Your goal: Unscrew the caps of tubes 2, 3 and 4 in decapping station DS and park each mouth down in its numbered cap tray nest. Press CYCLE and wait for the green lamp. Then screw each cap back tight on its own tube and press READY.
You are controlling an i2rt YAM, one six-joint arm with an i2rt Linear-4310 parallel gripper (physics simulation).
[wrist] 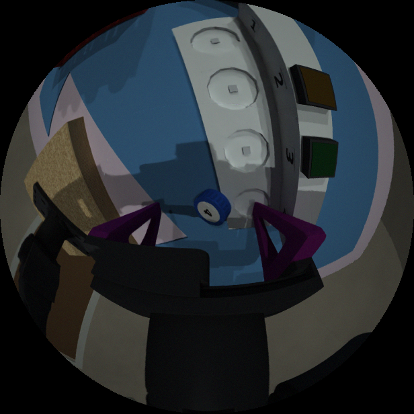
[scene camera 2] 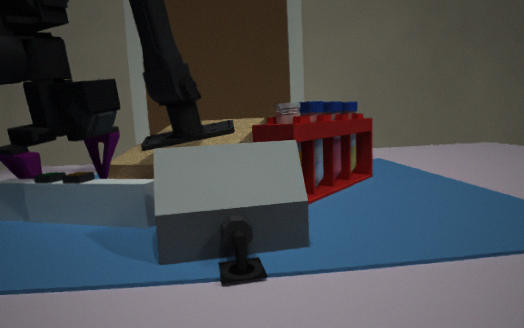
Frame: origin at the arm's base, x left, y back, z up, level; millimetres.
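Where they show: arm's base at its link origin: [scene camera 2: 189, 136].
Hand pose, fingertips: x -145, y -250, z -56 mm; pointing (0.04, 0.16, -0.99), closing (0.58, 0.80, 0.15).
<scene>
Each offset is from my fingertips to the top centre of the thing. "spot": to the spot under its first point. Level surfaces: height alone.
A blue cap [wrist: 212, 206] marked 4 lies tilted, its numbered white face showing, at the outer edge of the white cap tray @(dy -80, dx +48, dz +40 mm) [scene camera 2: 90, 202] [wrist: 239, 119], beside the last nest. The other three nests are empty. My gripper [scene camera 2: 62, 175] [wrist: 206, 207] is open wide, with cap 4 between its spread fingertips in the wrist view, not clamped; the right fingertip overlaps the last nest. In the scene view, the red rack @(spot: dy -117, dx +275, dz +70 mm) [scene camera 2: 275, 134] holds an uncapped tube @(spot: dy -106, dx +293, dz +92 mm) [scene camera 2: 288, 114] nearest and several blue-capped tubes @(dy -57, dx +334, dz +107 mm) [scene camera 2: 312, 107] behind it. An orange button @(spot: dy -125, dx +63, dz +38 mm) [scene camera 2: 80, 176] [wrist: 320, 88] and a green button @(spot: dy -111, dx +25, dz +38 mm) [scene camera 2: 50, 176] [wrist: 323, 158] sit on the tray's raised part.
A grey sloped box @(dy -200, dx +217, dz +70 mm) [scene camera 2: 230, 175] stands in front of the rack on the blue mat @(dz -14 mm) [scene camera 2: 400, 215] [wrist: 125, 100]. A cork-coloured block [scene camera 2: 245, 131] [wrist: 57, 165] stands behind, with a black arm and flat bracket [scene camera 2: 187, 131] over it. A small black stand [scene camera 2: 242, 271] is at the front.
</scene>
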